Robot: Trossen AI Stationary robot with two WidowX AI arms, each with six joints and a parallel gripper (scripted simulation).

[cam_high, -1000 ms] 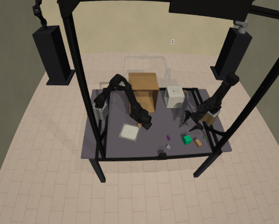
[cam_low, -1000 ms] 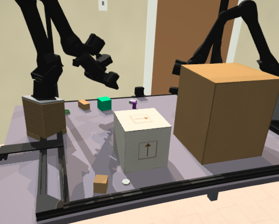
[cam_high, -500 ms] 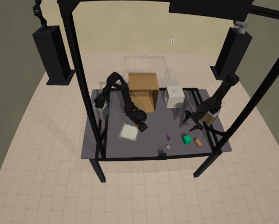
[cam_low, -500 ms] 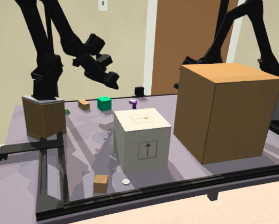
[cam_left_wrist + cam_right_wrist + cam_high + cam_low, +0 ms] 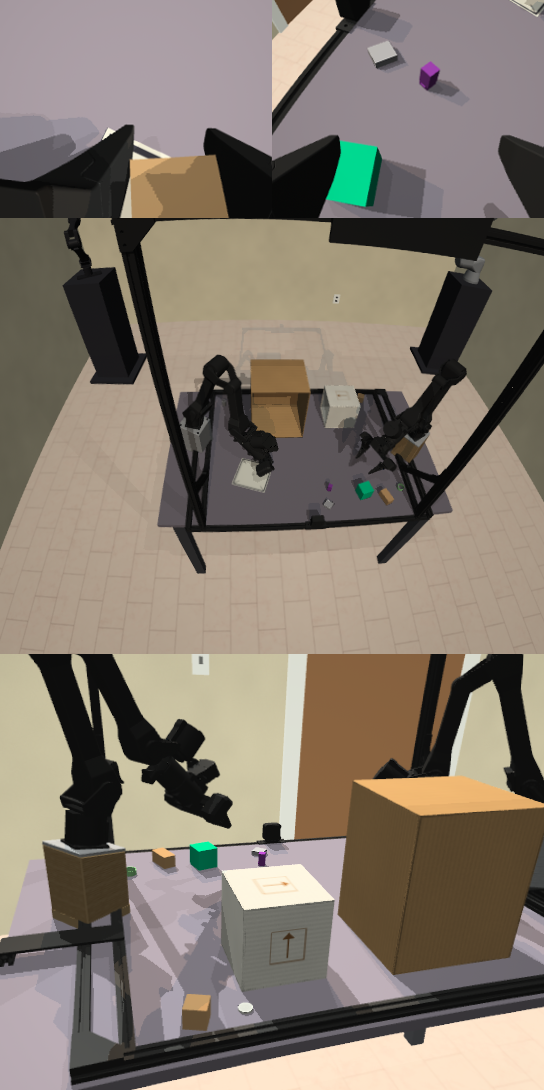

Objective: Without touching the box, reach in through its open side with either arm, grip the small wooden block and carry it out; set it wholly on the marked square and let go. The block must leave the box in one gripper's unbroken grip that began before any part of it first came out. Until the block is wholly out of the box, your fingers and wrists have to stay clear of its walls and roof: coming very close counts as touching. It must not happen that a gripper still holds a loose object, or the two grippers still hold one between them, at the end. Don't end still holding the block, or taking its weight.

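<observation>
My left gripper is now 7 cm above the marked square, 6 cm to the right of it and 2 cm past it. Also, from my left hand: purple piece 26 cm to the right, 8 cm behind, 5 cm below; box floor 29 cm ahead, 6 cm below, 3 cm to the right; grey piece 24 cm to the right, 15 cm behind, 6 cm below.
</observation>
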